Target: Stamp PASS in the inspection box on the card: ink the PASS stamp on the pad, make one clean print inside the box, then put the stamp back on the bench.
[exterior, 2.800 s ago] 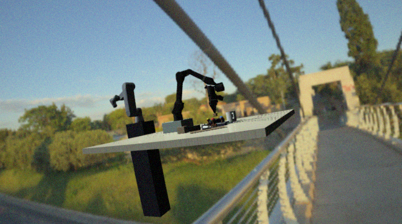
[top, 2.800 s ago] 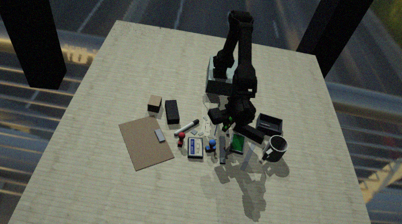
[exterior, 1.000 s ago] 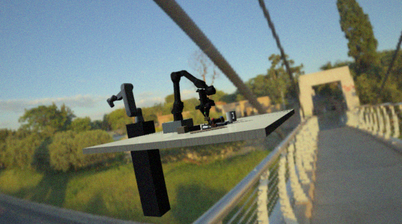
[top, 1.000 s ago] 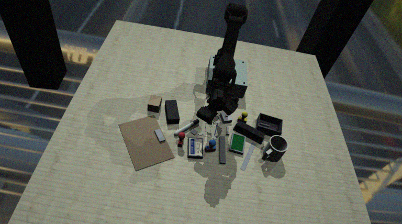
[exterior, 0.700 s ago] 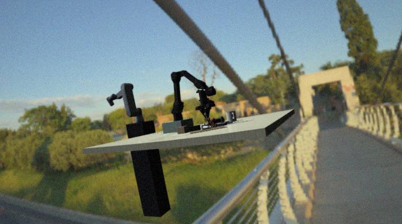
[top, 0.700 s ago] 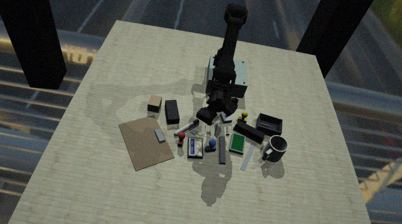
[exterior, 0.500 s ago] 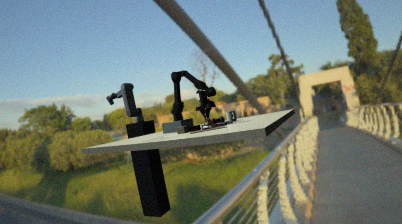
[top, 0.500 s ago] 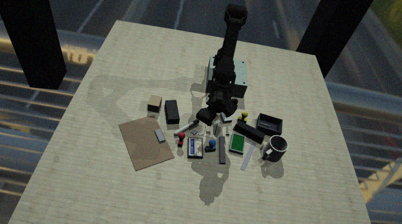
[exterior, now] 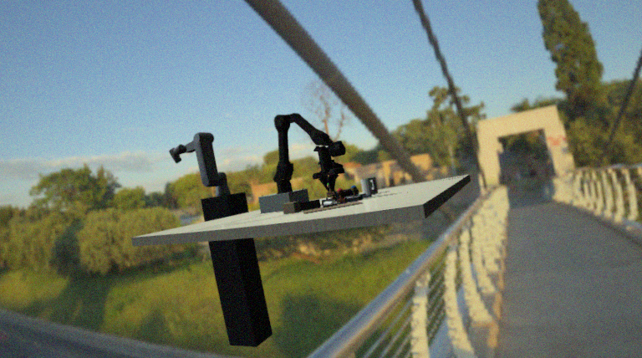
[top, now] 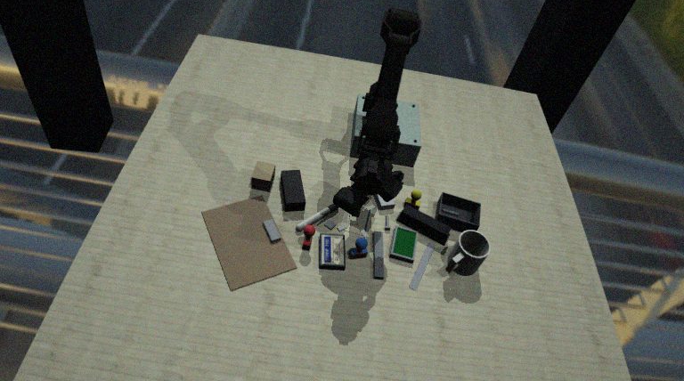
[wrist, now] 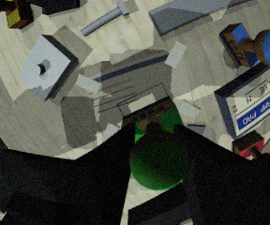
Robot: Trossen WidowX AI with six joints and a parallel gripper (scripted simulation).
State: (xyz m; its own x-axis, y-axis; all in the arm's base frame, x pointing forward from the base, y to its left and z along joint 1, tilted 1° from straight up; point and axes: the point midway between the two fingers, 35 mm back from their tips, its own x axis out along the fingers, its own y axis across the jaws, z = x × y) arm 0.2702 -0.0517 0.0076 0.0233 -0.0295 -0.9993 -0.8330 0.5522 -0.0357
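The card is 1 cm to the left of my gripper tip and 6 cm below it. From my gripper tip the other things lie so: blue stamp 11 cm ahead, 1 cm to the left, 4 cm below; green-knobbed stamp right at my gripper tip; marker 8 cm to the right, 5 cm below.
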